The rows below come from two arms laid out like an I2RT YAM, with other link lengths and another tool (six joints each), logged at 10 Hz.
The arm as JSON. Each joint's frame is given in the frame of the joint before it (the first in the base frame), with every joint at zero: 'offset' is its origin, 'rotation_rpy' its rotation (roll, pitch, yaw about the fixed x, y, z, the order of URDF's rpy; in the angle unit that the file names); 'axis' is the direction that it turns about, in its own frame. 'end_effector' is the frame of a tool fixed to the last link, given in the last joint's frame.
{
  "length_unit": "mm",
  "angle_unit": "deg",
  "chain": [
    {
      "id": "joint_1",
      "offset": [
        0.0,
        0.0,
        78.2
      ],
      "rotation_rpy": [
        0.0,
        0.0,
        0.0
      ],
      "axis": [
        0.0,
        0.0,
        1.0
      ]
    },
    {
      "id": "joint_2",
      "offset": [
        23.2,
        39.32,
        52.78
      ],
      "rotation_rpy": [
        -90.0,
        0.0,
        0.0
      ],
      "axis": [
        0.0,
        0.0,
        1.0
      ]
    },
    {
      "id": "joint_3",
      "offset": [
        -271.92,
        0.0,
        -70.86
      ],
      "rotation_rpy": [
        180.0,
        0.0,
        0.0
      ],
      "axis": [
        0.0,
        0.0,
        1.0
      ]
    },
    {
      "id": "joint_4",
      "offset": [
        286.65,
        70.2,
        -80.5
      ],
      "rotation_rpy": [
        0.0,
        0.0,
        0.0
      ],
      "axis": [
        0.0,
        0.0,
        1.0
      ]
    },
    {
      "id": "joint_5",
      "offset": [
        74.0,
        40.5,
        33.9
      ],
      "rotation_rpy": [
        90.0,
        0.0,
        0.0
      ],
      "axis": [
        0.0,
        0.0,
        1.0
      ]
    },
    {
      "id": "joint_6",
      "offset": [
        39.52,
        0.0,
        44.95
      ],
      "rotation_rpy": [
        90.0,
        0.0,
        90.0
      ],
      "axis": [
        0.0,
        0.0,
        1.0
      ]
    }
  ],
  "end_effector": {
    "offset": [
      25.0,
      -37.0,
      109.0
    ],
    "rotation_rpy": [
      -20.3,
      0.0,
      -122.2
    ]
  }
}
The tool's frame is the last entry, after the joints.
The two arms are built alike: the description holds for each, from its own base.
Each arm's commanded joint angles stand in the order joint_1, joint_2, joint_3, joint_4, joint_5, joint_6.
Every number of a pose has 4 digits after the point. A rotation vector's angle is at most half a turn.
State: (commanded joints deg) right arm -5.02 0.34 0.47 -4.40 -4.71 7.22; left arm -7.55 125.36 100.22 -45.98 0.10 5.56
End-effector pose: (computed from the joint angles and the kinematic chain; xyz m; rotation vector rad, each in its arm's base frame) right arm 0.2626 -0.0252 0.2158 1.8300 0.0942 1.8349; left arm 0.5635 -0.0885 0.0937 2.6250 0.3687 0.5058
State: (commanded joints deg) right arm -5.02 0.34 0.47 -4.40 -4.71 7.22; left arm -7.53 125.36 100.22 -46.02 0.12 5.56
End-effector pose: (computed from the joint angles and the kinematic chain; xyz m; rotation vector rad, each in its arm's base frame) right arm 0.2626 -0.0252 0.2158 1.8300 0.0942 1.8349; left arm 0.5634 -0.0883 0.0936 2.6250 0.3693 0.5049
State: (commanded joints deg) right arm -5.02 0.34 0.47 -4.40 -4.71 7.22; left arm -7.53 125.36 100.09 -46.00 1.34 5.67
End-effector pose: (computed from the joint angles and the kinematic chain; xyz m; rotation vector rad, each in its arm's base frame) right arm 0.2626 -0.0252 0.2158 1.8300 0.0942 1.8349; left arm 0.5622 -0.0914 0.0934 2.6086 0.3622 0.4904
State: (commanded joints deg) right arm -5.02 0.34 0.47 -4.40 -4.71 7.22; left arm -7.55 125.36 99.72 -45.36 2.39 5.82
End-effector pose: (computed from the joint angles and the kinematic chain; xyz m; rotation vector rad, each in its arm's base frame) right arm 0.2626 -0.0252 0.2158 1.8300 0.0942 1.8349; left arm 0.5620 -0.0944 0.0926 2.5918 0.3525 0.4856
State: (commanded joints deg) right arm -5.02 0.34 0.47 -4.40 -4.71 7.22; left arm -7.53 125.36 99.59 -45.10 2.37 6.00
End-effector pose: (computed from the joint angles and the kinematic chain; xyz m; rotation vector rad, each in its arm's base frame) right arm 0.2626 -0.0252 0.2158 1.8300 0.0942 1.8349; left arm 0.5623 -0.0943 0.0921 2.5921 0.3482 0.4883
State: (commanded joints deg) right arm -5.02 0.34 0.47 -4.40 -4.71 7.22; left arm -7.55 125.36 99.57 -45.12 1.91 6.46
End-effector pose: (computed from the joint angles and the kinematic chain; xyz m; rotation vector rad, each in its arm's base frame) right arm 0.2626 -0.0252 0.2158 1.8300 0.0942 1.8349; left arm 0.5621 -0.0935 0.0916 2.6019 0.3393 0.4907
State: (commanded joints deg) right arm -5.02 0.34 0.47 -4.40 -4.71 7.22; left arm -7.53 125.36 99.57 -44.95 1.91 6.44
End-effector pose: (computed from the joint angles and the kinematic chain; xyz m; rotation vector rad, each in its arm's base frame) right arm 0.2626 -0.0252 0.2158 1.8300 0.0942 1.8349; left arm 0.5627 -0.0934 0.0919 2.6004 0.3393 0.4945
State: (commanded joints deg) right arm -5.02 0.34 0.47 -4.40 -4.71 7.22; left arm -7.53 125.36 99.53 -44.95 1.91 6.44
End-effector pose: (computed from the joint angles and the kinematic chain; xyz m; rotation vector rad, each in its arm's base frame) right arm 0.2626 -0.0252 0.2158 1.8300 0.0942 1.8349; left arm 0.5625 -0.0934 0.0916 2.6007 0.3395 0.4937
